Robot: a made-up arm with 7 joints.
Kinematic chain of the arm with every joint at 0, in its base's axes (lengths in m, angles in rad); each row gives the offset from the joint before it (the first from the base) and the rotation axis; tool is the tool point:
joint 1: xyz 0 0 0 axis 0 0.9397 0.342
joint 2: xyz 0 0 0 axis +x
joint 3: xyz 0 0 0 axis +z
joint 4: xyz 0.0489 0 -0.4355 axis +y
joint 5: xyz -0.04 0 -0.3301 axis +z
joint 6: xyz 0 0 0 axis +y
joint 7: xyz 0 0 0 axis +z
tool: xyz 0 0 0
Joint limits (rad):
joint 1: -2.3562..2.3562
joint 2: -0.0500..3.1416
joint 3: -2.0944..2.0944
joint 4: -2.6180..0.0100
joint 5: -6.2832..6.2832
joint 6: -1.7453..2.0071
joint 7: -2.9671..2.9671
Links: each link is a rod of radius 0.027 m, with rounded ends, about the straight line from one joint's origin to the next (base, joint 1, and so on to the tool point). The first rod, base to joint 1, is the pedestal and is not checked.
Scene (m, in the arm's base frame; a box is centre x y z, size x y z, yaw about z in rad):
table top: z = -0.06
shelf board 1: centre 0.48 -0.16 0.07 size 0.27 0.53 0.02 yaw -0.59
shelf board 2: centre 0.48 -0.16 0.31 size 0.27 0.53 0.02 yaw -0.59
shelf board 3: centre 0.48 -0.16 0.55 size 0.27 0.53 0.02 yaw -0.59
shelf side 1: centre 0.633 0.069 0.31 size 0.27 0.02 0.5 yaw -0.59
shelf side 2: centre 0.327 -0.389 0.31 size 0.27 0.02 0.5 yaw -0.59
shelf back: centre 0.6 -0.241 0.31 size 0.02 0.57 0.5 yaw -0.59
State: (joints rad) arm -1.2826 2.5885 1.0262 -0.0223 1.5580 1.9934 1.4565
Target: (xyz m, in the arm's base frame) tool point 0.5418 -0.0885 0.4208
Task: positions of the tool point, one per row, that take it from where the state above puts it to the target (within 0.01 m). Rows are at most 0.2 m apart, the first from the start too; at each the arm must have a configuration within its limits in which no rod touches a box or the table.
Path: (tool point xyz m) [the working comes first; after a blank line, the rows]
Joints at the target: 0.5063 3.0740 0.6456 -1.1555 1.5580 1.9934 1.4565
Straight joint move there: touches shelf board 3.

1: -0.4432 0.4212 0.4688
2: -0.3645 0.3287 0.5817
3: -0.2366 0.2406 0.6570
4: -0.0789 0.1662 0.6789
5: 0.0827 0.1114 0.6414
6: 0.2214 0.0778 0.5499
7: 0.3154 0.0631 0.4208
8: 0.3920 0.0270 0.4429
9: 0.4692 -0.0237 0.4440
10: 0.5418 -0.0885 0.4208

